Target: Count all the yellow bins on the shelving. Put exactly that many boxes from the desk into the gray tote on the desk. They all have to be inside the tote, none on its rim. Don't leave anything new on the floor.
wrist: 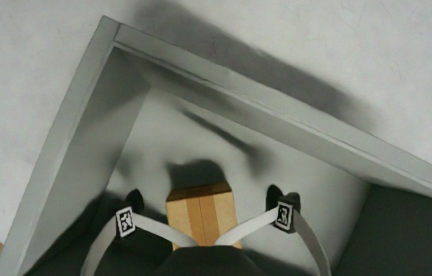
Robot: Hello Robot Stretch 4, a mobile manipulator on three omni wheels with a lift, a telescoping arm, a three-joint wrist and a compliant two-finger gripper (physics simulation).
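Places are measured from the robot's base along level axes (x ahead, y left, z up), in centimetres.
Pixels of known places: hand, tool point: (205,207).
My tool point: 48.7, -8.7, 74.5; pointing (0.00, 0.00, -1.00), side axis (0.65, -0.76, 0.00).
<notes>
For each thing: its middle in the pictures, then the offset to it from my tool point, as dx, dy, dz. Level surfaces: height alone.
- gray tote, body centre: (242,225) +1.0, -3.3, +0.8
- brown cardboard box, body centre: (206,234) -2.4, -2.1, -2.4
- light desk top, surface height: dz -5.2
The gray tote (300,115) fills much of the wrist view, its far corner at the upper left. My gripper (206,204) is open over the tote's inside, with a gap on each side between its fingers and a brown cardboard box (201,217) with an orange tape strip. The box is inside the tote's walls, between the open fingers, and does not touch the visible rim. Its near end is hidden by the gripper body. Other boxes on the desk and the yellow bins on the shelving do not show in this view.
The light desk top (360,55) shows beyond the tote's far wall and at the left. The tote's left wall (60,135) runs down beside the left finger. A dark shaded wall (395,230) stands at the right. The tote's near side is not visible.
</notes>
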